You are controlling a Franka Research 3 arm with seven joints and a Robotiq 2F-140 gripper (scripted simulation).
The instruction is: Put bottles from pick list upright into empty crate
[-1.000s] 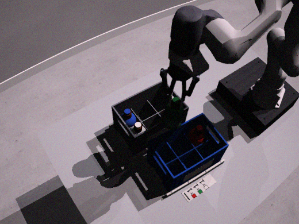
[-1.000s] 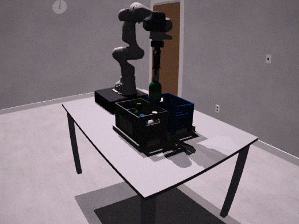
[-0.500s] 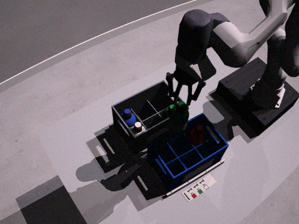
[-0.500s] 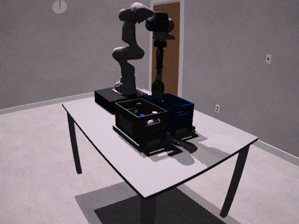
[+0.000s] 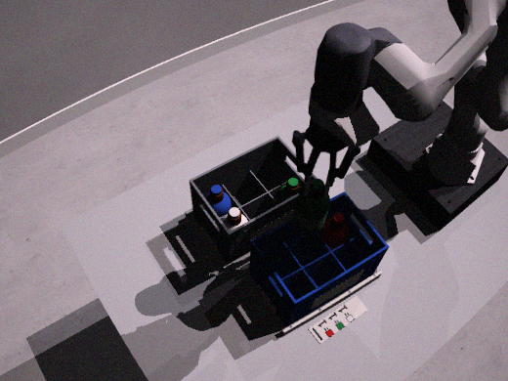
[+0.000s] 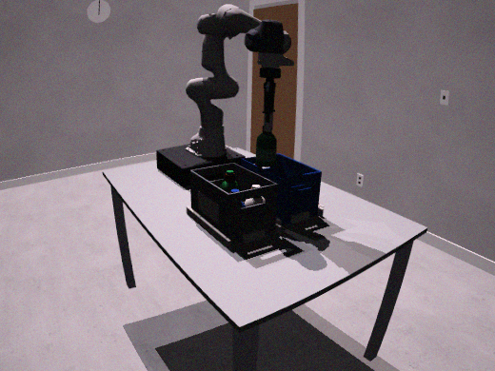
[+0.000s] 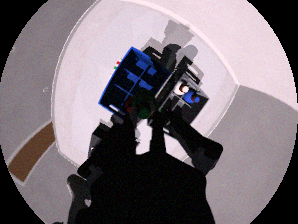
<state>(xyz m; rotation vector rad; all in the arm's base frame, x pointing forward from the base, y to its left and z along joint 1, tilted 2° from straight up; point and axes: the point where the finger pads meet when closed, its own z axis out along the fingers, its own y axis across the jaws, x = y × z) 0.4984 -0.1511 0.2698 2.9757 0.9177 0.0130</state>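
The blue crate is 2 cm ahead of my hand, 6 cm to the left of it and 26 cm below it. From my hand the other things lie so: black crate 17 cm to the right, 26 cm below; white-labelled bottle 9 cm ahead, 15 cm to the right, 26 cm below; red-label bottle 8 cm behind, 4 cm to the left, 26 cm below.
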